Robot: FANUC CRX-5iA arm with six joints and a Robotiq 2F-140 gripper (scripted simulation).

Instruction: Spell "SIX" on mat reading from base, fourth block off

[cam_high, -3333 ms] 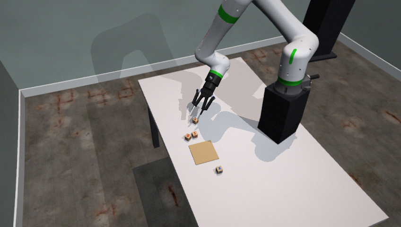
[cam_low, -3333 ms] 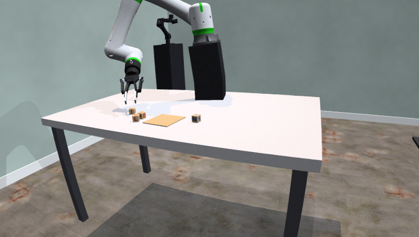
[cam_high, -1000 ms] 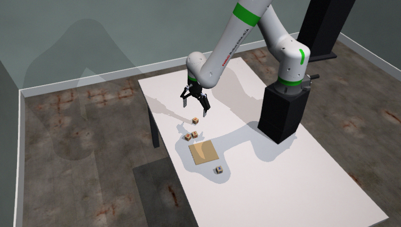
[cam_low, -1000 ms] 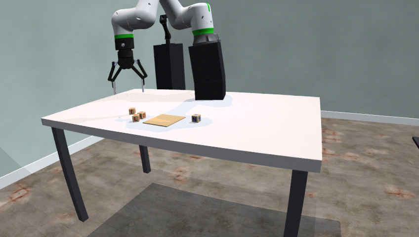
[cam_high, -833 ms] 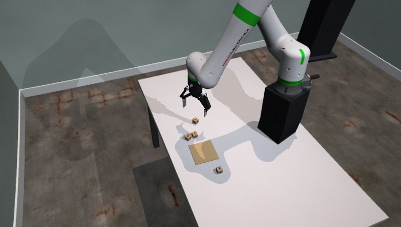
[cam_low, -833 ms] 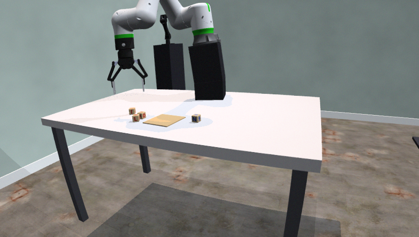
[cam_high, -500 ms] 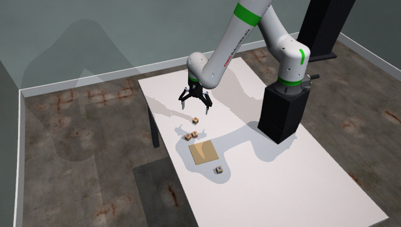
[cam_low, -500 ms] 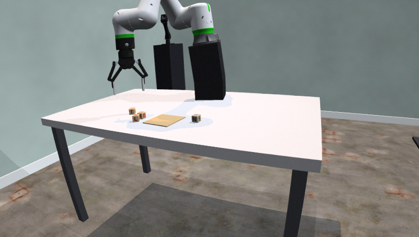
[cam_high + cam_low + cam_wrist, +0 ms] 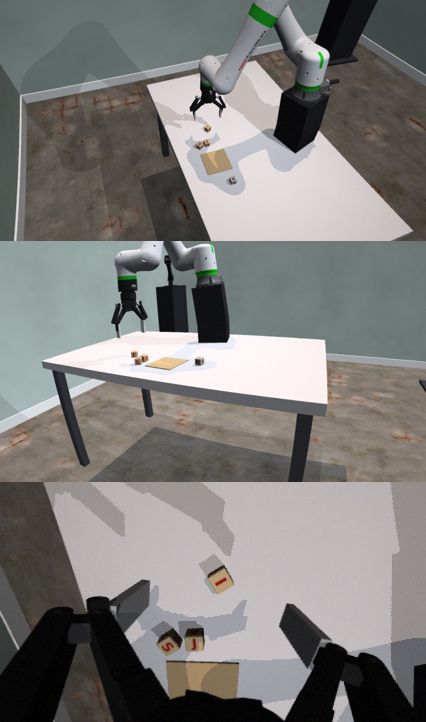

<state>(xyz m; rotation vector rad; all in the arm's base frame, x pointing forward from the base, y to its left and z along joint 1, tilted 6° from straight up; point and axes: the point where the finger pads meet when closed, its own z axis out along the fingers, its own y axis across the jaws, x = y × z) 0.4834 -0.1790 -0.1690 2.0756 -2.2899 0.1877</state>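
The block is 110 mm below my hand and 10 mm behind it. The rest, counted from my hand: tan mat (230 mm to the left, 120 mm below, 10 mm ahead).
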